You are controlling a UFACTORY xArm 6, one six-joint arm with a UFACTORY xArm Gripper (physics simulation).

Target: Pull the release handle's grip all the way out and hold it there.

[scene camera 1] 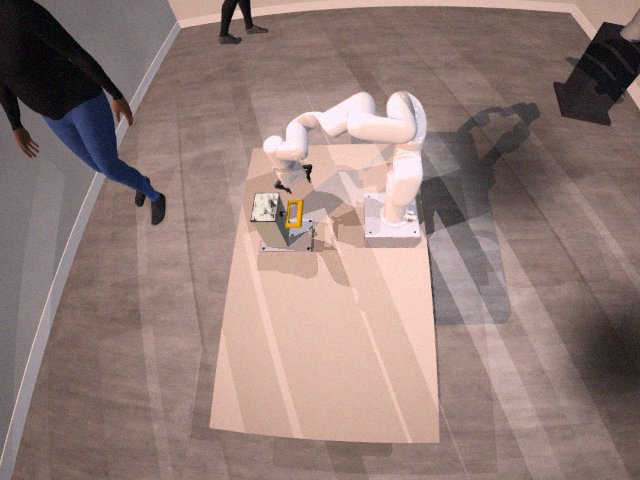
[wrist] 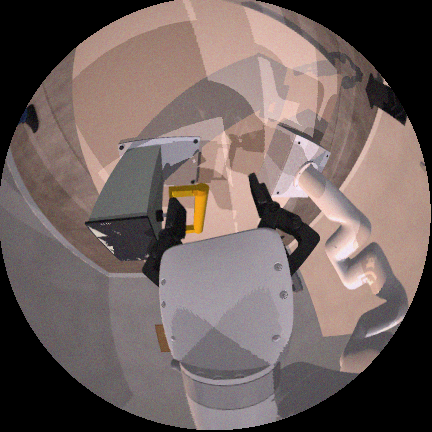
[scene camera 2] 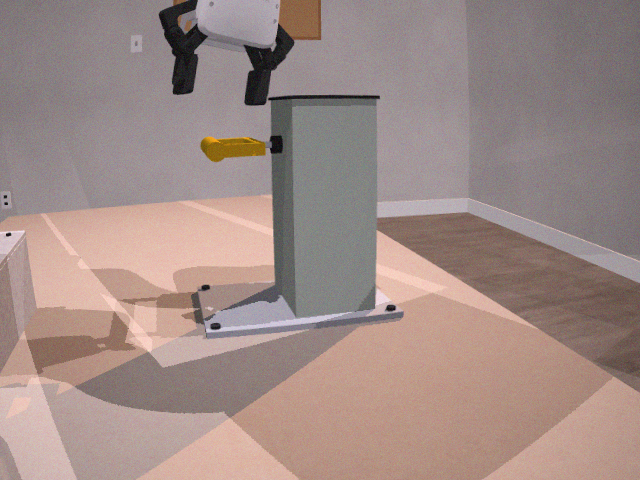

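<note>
The release handle (scene camera 1: pixel 298 214) (scene camera 2: pixel 210 149) (wrist: pixel 201 210) is a yellow rectangular loop with a thick outer grip bar. It sticks out level from the upper side of a grey-green post (scene camera 1: pixel 272 233) (scene camera 2: pixel 333 206) (wrist: pixel 131 185). In scene camera 2 a short stretch of grey rod shows between the loop and the black collar (scene camera 2: pixel 276 144). My gripper (scene camera 1: pixel 299 186) (scene camera 2: pixel 219 98) (wrist: pixel 213 192) is open and empty, its fingers pointing down. In scene camera 2 it shows above the handle, apart from it. In the wrist view one finger covers part of the loop's inner side.
The post stands on a light base plate (scene camera 1: pixel 305 242) (scene camera 2: pixel 248 326) (wrist: pixel 184 144) with dark bolts, on the table (scene camera 1: pixel 330 361). The post's top is level with the fingertips in scene camera 2. The arm's base (scene camera 1: pixel 391 237) (wrist: pixel 295 167) stands across from the handle. A person (scene camera 1: pixel 90 124) stands beyond the table.
</note>
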